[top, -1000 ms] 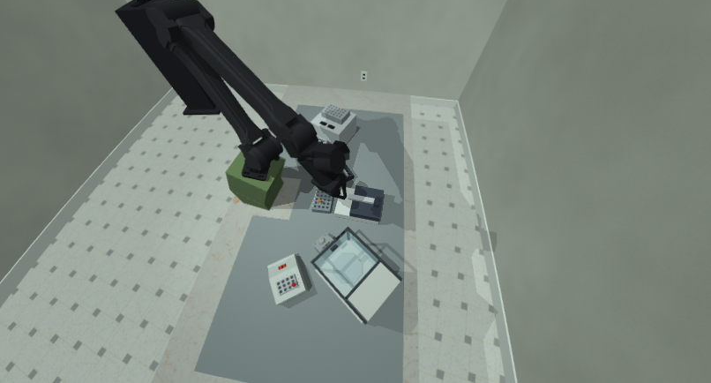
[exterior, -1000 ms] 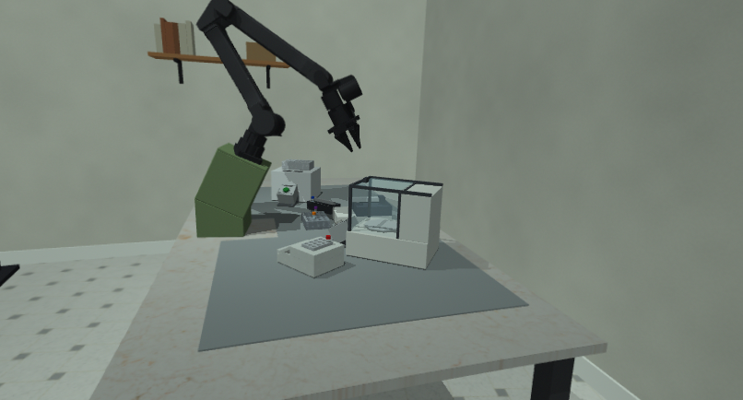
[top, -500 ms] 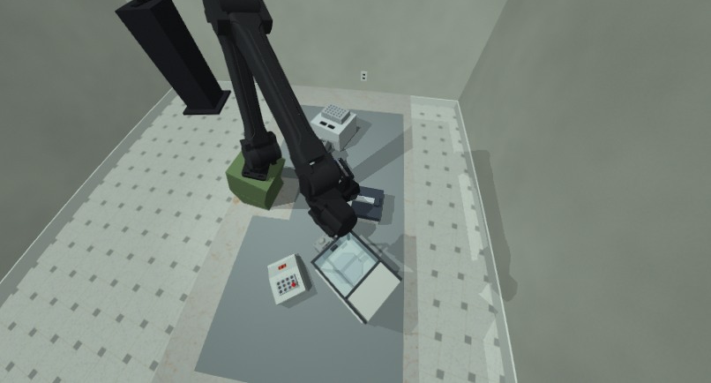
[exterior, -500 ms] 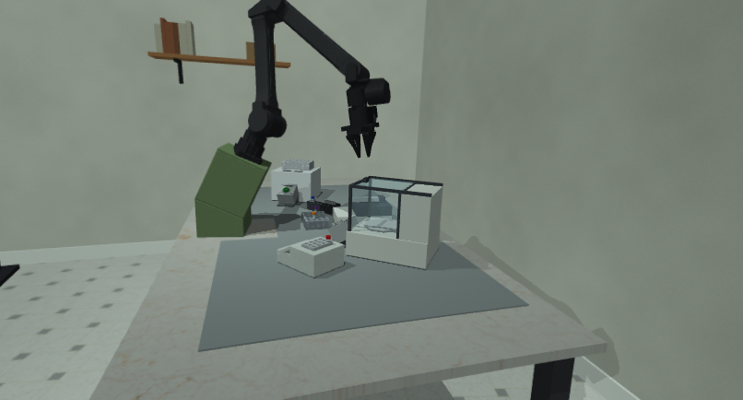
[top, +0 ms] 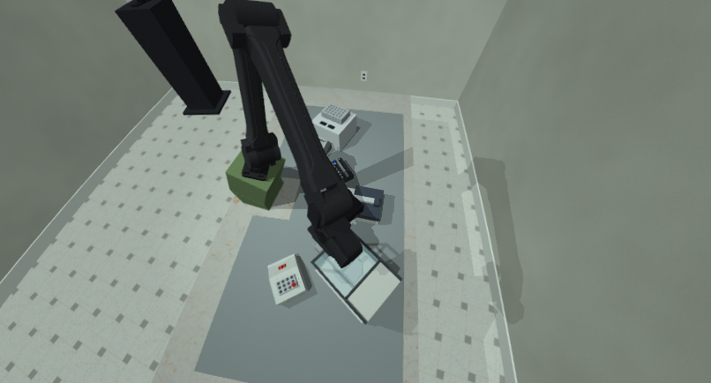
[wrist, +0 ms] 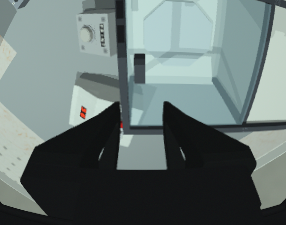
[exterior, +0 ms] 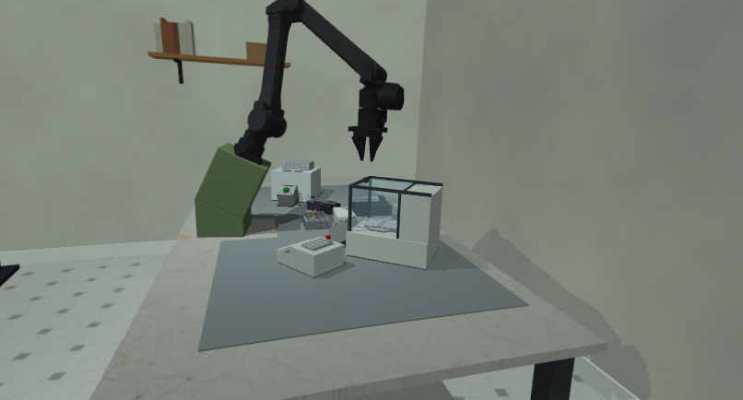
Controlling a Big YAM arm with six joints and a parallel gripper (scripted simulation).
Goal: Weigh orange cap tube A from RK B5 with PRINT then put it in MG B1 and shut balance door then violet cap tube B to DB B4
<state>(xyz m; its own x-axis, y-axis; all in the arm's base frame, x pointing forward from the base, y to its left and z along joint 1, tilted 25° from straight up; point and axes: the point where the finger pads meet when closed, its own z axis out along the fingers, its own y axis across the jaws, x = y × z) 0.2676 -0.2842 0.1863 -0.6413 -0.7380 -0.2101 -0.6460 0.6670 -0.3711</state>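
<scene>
Now: hand 70 mm above the balance door, 20 mm to the left of it and 20 mm short of it. From my hand the other things lie so: red-capped tube: 220 mm below, 150 mm behind, 100 mm to the right; balance pan: 200 mm below, 40 mm to the right, 40 mm ahead; dry block DB: 250 mm below, 190 mm behind, 70 mm to the right.
</scene>
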